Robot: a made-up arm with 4 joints.
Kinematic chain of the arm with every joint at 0, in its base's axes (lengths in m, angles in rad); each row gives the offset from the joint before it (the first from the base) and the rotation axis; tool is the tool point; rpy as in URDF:
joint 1: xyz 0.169 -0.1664 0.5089 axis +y
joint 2: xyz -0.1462 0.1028 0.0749 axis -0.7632 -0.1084 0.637
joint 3: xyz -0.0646 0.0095 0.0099 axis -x
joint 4: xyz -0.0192 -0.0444 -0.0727 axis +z
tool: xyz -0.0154 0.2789 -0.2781 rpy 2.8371 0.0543 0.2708
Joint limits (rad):
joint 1: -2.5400..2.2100
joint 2: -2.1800..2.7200
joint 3: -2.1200..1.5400
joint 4: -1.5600..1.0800
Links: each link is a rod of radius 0.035 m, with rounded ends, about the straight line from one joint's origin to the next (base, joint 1, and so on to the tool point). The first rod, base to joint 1, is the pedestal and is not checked.
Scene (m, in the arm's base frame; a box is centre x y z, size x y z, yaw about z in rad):
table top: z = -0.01
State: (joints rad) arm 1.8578 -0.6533 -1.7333 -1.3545
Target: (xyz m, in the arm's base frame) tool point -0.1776 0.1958 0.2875
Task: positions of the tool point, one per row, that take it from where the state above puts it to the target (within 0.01 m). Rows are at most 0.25 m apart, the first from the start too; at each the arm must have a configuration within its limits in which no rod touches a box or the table.
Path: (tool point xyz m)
1: 0.4342 0.1801 0.3883
2: 0.4047 0.2547 0.5138
3: 0.3046 0.3148 0.6134
4: 0.1513 0.3485 0.6494
5: -0.0135 0.3440 0.5981
6: -0.1376 0.2935 0.4648
7: -0.1776 0.1958 0.2875

